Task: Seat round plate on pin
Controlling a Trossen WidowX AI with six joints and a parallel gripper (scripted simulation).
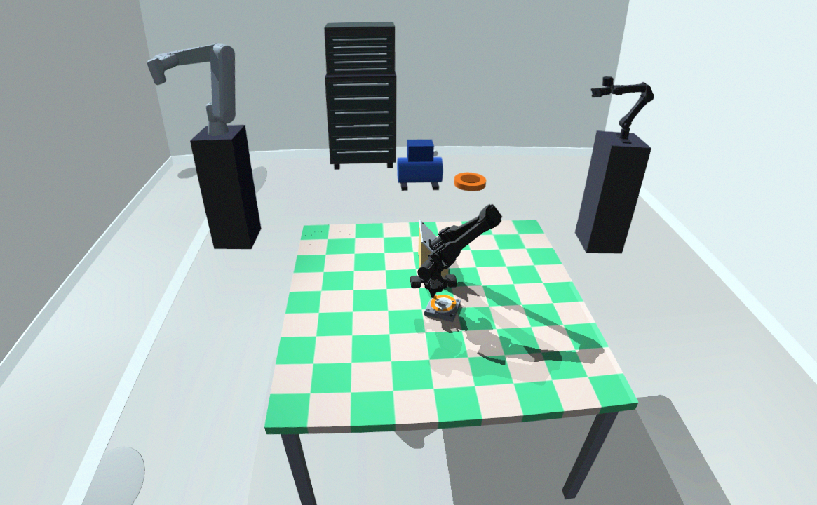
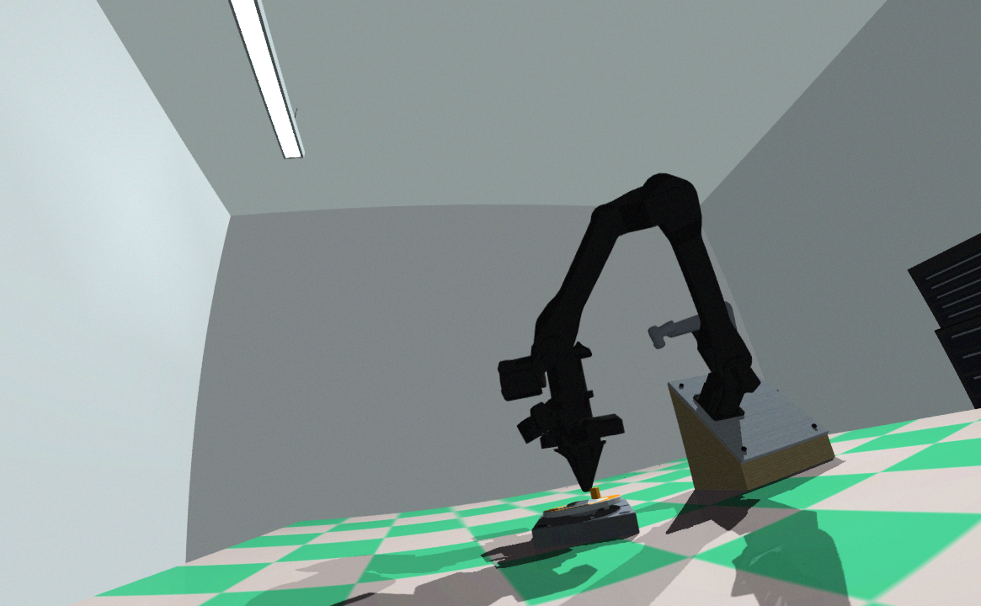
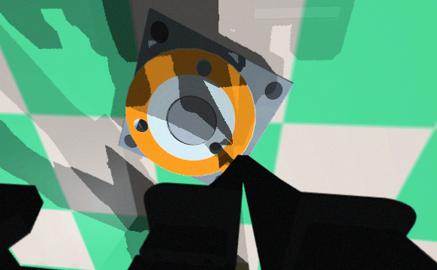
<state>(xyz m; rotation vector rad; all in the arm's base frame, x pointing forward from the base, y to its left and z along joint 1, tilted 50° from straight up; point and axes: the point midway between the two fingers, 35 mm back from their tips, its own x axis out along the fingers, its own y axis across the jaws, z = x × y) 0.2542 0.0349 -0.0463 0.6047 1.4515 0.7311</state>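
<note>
Now: the plate 3 cm to the left of my gripper tip, 1 cm below it and 1 cm ahead of it. From my gripper tip the other things lie so: base (4 cm to the left, 3 cm ahead, 2 cm below).
</note>
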